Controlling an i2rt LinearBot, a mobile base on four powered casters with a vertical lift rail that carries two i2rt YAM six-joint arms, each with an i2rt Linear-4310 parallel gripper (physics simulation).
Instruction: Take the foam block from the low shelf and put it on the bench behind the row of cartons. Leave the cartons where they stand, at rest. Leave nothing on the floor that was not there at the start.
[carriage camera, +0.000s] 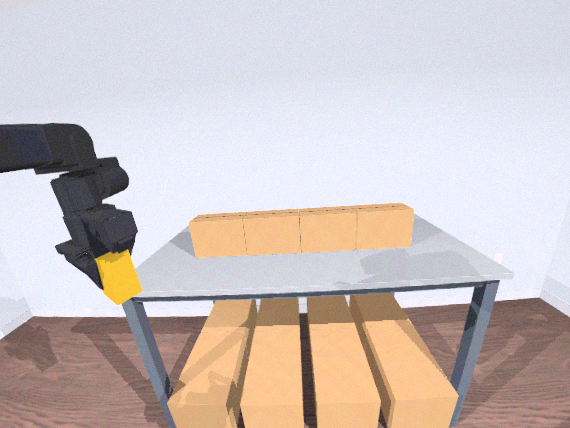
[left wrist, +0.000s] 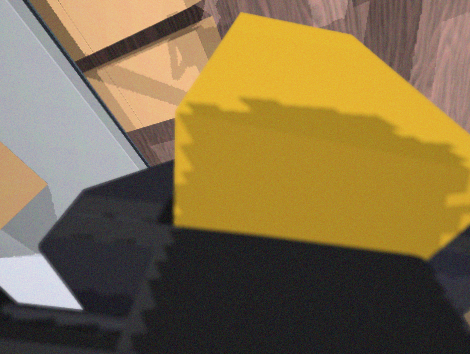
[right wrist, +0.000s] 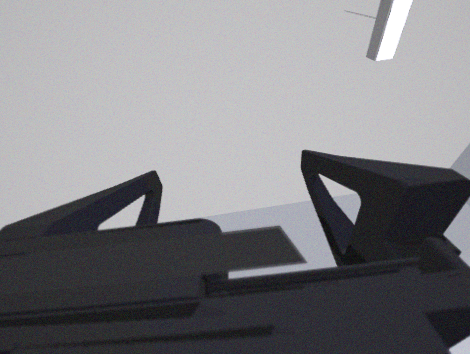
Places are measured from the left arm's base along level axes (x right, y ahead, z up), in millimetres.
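Where they show: right gripper, fingertip midpoint: (right wrist: 229, 168).
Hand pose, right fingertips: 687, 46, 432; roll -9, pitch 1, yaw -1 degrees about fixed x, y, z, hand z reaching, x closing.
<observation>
Each offset is from my right fingertips to the top centre of the thing, as dx, dy, dz. Level surfaces: height alone.
The yellow foam block {-674, +221, -163} (carriage camera: 119, 278) (left wrist: 320, 135) is held in my left gripper (carriage camera: 112, 260), which is shut on it. In the carriage camera the block shows in front of the bench's near left corner. The grey bench {dz -499} (carriage camera: 280, 274) (left wrist: 45, 95) stands at the middle. A row of cartons {-427, +881, -319} (carriage camera: 272, 234) stands upright and side by side across its top; one end of the row shows at the left edge of the left wrist view. The surface right behind the row is hidden in the carriage camera. My right gripper (right wrist: 229, 168) is open and empty, pointing at the ceiling.
Several long cardboard boxes (carriage camera: 340, 365) (left wrist: 150, 75) lie under the bench and reach out toward the camera. Bench legs (carriage camera: 150, 350) (carriage camera: 472, 335) stand at both sides of them. The white wall (carriage camera: 300, 100) is behind the bench. A ceiling lamp (right wrist: 392, 30) shows in the right wrist view.
</observation>
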